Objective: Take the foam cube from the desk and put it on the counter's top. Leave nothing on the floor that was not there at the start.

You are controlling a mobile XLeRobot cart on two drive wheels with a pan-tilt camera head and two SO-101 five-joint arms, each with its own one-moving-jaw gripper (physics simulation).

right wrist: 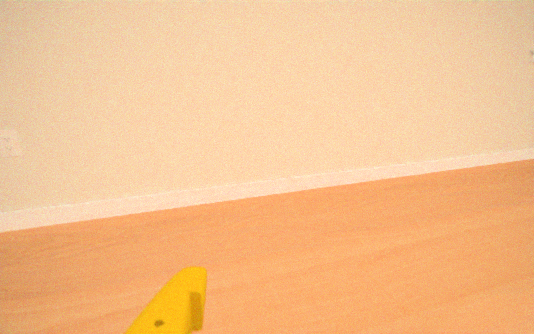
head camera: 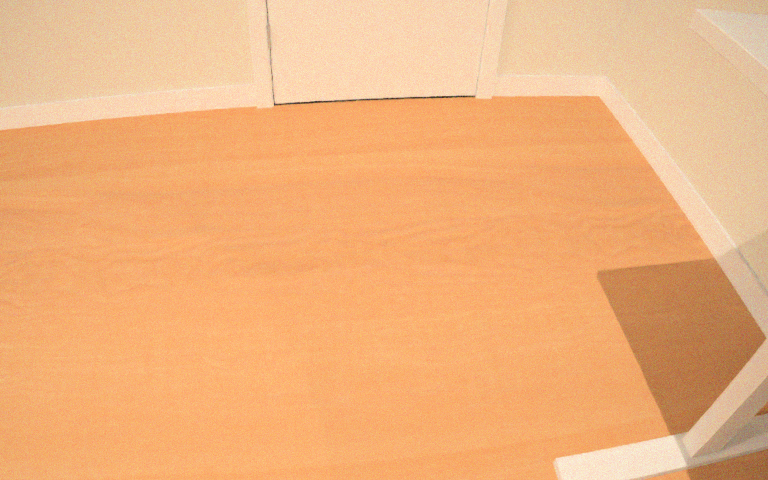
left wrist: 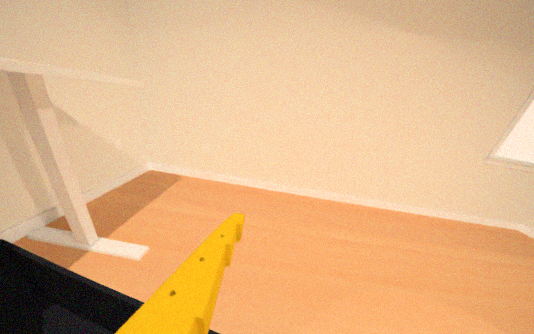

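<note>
The white desk (head camera: pixel 750 36) (left wrist: pixel 65 175) shows in part: a corner of its top at the upper right of the head view, with a leg and foot at the lower right, and its end, leg and foot at the left of the left wrist view. The foam cube and the counter do not show in these views. My left gripper (left wrist: pixel 234 227) is open and empty, with one yellow notched jaw in view over the floor. My right gripper (right wrist: pixel 197 280) is open and empty, its single yellow jaw low in its view. Neither gripper is near the desk top.
A closed white door (head camera: pixel 373 50) stands in the wall at the far side of the wooden floor (head camera: pixel 339 283). A wall with a white skirting meets it at a corner on the right. The desk's foot (head camera: pixel 623 455) juts onto the floor. A window (left wrist: pixel 520 135) is at the right edge.
</note>
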